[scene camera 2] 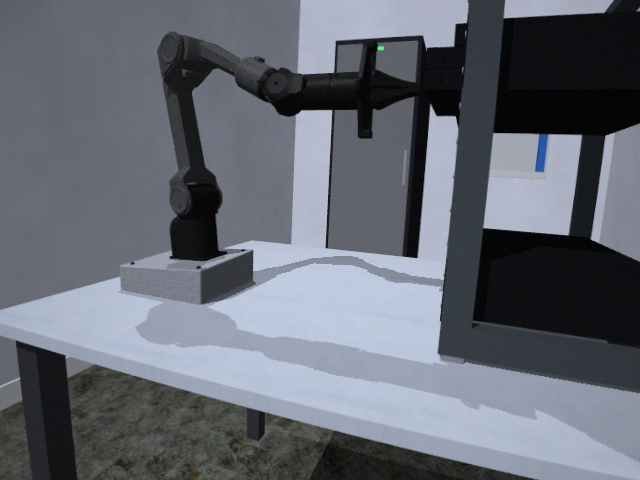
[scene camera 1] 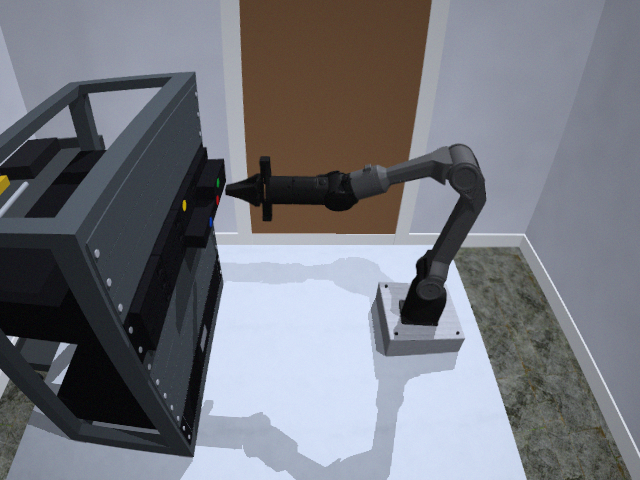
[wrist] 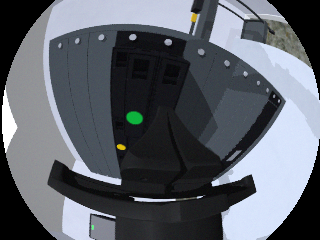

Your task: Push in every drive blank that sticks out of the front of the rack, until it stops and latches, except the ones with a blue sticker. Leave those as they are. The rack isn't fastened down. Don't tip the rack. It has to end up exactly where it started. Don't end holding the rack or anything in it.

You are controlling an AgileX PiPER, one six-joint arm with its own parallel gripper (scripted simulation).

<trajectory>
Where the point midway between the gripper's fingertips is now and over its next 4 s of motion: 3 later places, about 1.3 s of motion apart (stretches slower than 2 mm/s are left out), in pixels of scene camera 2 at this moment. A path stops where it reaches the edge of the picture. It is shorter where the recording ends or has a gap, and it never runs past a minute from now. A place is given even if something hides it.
The gripper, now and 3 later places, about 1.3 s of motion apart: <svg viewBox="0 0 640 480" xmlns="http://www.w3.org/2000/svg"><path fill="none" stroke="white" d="M421 89L440 88L446 88L416 92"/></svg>
</trajectory>
